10 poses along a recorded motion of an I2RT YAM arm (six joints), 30 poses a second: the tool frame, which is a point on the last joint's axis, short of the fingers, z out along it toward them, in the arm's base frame.
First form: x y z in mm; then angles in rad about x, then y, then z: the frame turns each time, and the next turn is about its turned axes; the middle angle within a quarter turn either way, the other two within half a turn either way.
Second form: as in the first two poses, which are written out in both.
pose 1, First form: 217.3, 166.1, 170.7, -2.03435, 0.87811, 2.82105
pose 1, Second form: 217.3, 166.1, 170.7, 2.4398, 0.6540, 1.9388
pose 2, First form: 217.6, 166.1, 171.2, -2.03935, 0.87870, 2.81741
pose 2, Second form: 217.6, 166.1, 171.2, 2.4437, 0.6608, 1.9445
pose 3, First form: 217.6, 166.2, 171.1, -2.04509, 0.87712, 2.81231
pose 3, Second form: 217.6, 166.2, 171.1, 2.4513, 0.6687, 1.9521
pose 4, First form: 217.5, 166.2, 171.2, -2.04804, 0.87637, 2.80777
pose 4, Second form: 217.5, 166.2, 171.2, 2.4562, 0.6745, 1.9567
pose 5, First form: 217.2, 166.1, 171.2, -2.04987, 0.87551, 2.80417
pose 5, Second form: 217.2, 166.1, 171.2, 2.4600, 0.6787, 1.9599
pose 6, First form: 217.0, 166.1, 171.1, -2.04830, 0.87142, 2.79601
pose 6, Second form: 217.0, 166.1, 171.1, 2.4676, 0.6838, 1.9624
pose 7, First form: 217.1, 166.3, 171.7, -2.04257, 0.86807, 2.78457
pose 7, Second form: 217.1, 166.3, 171.7, 2.4733, 0.6896, 1.9614
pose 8, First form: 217.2, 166.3, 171.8, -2.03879, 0.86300, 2.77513
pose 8, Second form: 217.2, 166.3, 171.8, 2.4812, 0.6942, 1.9623
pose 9, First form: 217.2, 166.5, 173.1, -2.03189, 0.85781, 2.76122
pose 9, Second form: 217.2, 166.5, 173.1, 2.4894, 0.7010, 1.9615
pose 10, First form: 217.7, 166.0, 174.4, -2.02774, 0.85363, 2.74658
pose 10, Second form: 217.7, 166.0, 174.4, 2.4986, 0.7106, 1.9634
